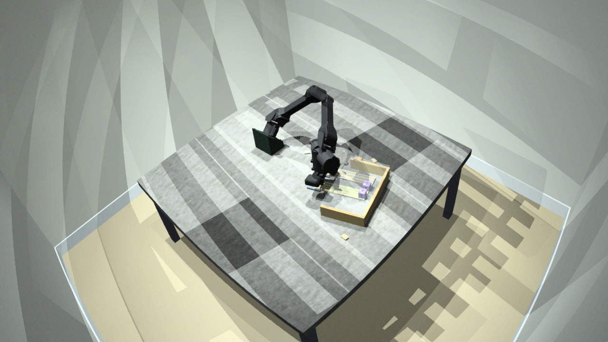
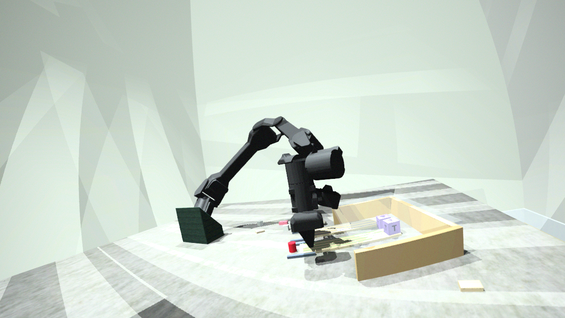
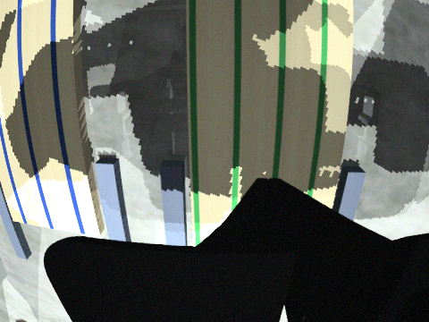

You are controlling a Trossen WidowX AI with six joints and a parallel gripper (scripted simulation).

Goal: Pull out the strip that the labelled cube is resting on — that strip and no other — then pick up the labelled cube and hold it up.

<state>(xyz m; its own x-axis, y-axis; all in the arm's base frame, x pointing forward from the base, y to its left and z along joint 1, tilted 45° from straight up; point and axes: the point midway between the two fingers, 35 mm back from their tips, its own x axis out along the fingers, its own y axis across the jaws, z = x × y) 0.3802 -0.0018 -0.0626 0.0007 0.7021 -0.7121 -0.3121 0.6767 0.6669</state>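
Now: the blue-lined strip 12 cm to the left of my gripper tip and 6 cm ahead of it. The rest, counted from my gripper tip: small red peg 4 cm behind, 1 cm to the right, 1 cm above; then small pink piece 20 cm to the left, 16 cm behind.
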